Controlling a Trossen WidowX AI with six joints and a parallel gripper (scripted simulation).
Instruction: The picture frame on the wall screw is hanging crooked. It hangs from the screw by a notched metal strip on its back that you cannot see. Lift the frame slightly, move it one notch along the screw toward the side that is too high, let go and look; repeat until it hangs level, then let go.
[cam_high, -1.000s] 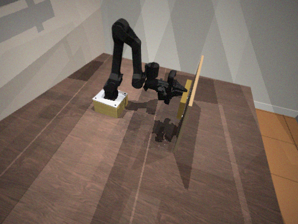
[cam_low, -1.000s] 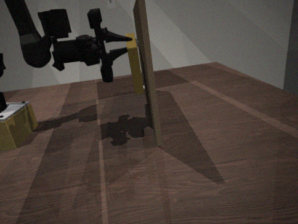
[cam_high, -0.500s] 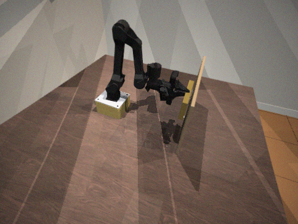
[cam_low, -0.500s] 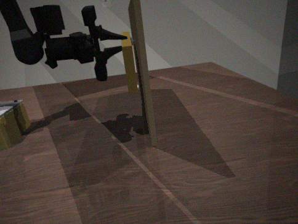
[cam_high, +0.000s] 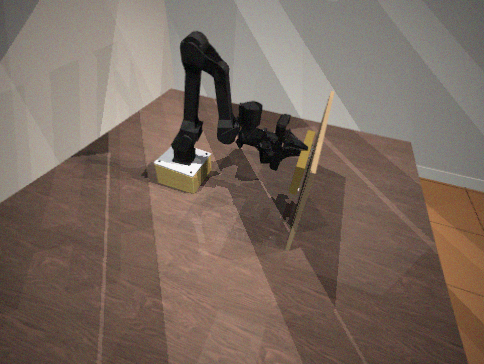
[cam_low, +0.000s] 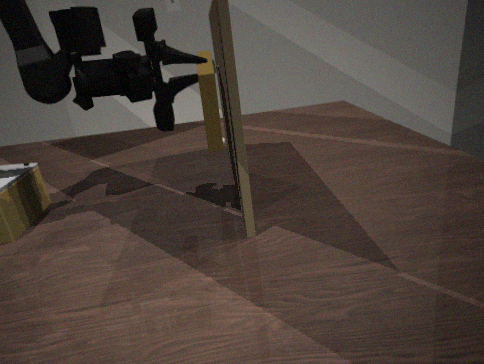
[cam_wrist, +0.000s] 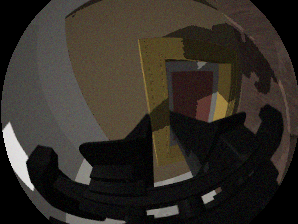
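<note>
Now: gripper tip 10 mm to the right of the picture frame and 50 mm above it. From my gripper tip the other things lie so: wooden wall panel (20 mm ahead, 20 mm to the left, 60 mm below).
</note>
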